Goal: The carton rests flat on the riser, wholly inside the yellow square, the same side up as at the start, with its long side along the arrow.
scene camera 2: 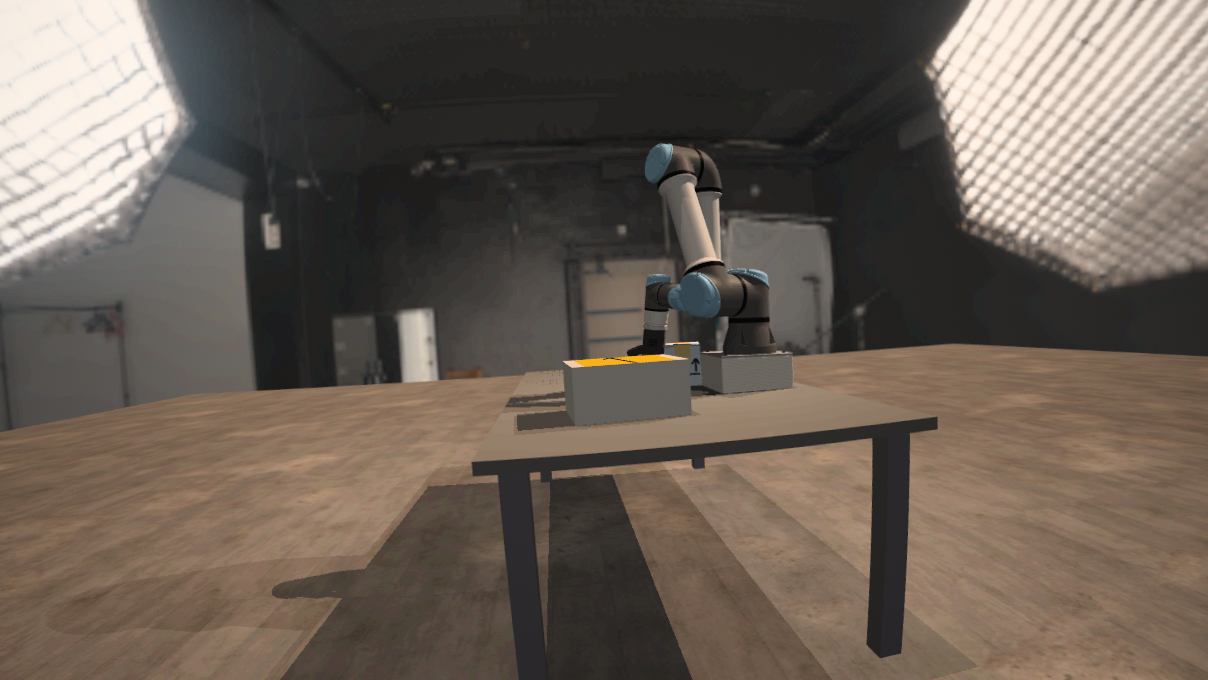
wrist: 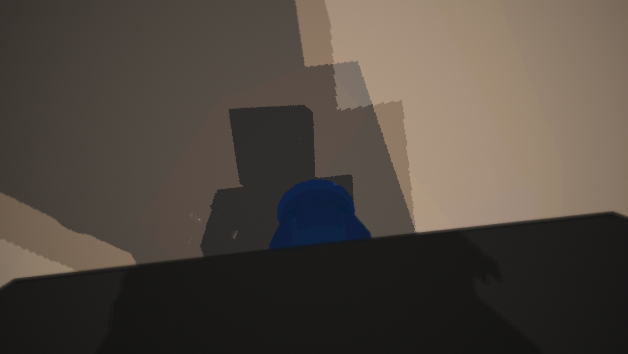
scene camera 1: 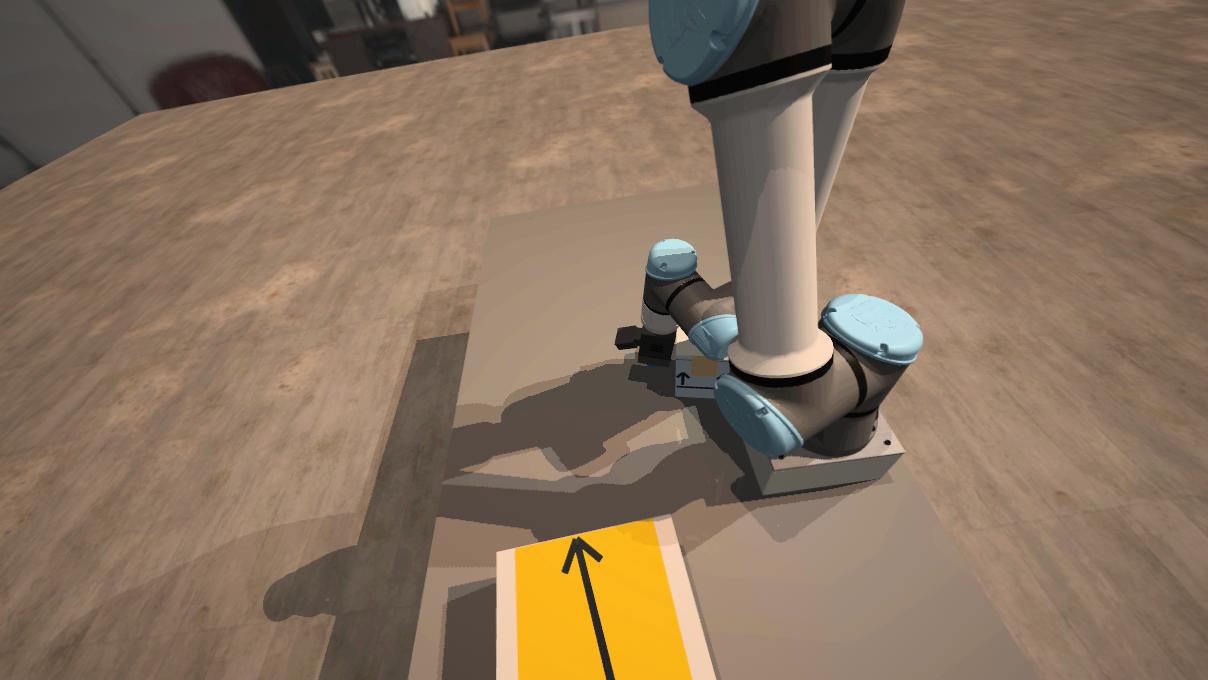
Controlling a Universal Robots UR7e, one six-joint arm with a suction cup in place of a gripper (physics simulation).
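The carton (scene camera 1: pixel 695 390) (scene camera 2: pixel 694 376) is a white box with tan tape and dark up arrows. It stands upright on the table beside the robot's base, partly hidden by the arm in scene camera 1 and by the riser in scene camera 2. The riser (scene camera 1: pixel 505 616) (scene camera 2: pixel 629 395) is a pale block at the near end, with the yellow square (scene camera 1: pixel 545 625) and its black arrow on top. My gripper (scene camera 1: pixel 655 365) (wrist: pixel 316 212) is low over the table, just left of the carton in scene camera 1. Its blue suction cup holds nothing; shadowed table shows beyond it.
The robot's base block (scene camera 1: pixel 832 474) (scene camera 2: pixel 748 373) stands right of the carton in scene camera 1, between the carton and the table's right edge. The arm's elbow and forearm hang over the carton. The table (scene camera 1: pixel 828 591) (scene camera 2: pixel 760 430) carries the riser at its near end.
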